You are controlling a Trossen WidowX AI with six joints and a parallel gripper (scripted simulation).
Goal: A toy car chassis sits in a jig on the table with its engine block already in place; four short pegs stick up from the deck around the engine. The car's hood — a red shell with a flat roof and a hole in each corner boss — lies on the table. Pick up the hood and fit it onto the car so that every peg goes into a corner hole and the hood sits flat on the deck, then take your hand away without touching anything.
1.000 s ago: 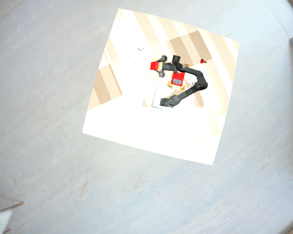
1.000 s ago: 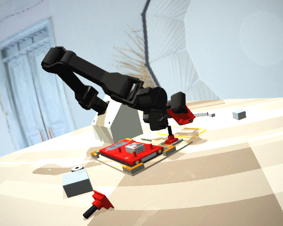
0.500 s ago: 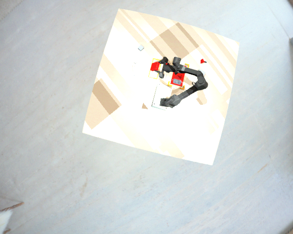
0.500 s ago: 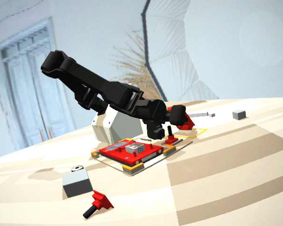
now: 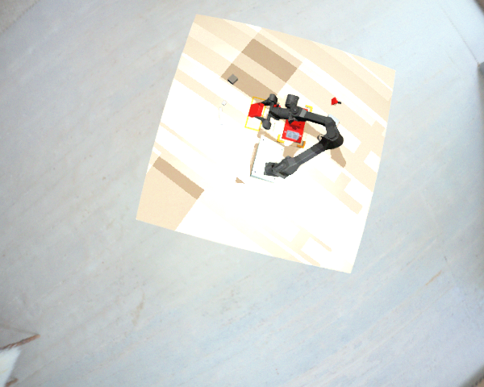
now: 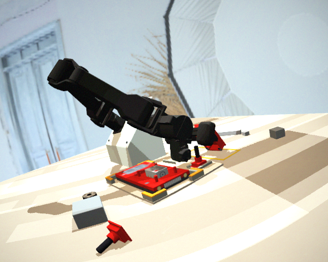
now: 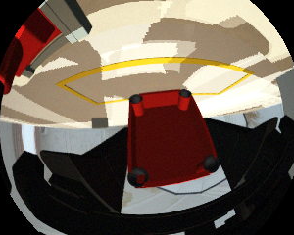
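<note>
Right now my gripper tip is 1 cm below the red hood. The rest, counted from my gripper tip: grey engine block 22 cm to the right, 2 cm below, 1 cm ahead.
</note>
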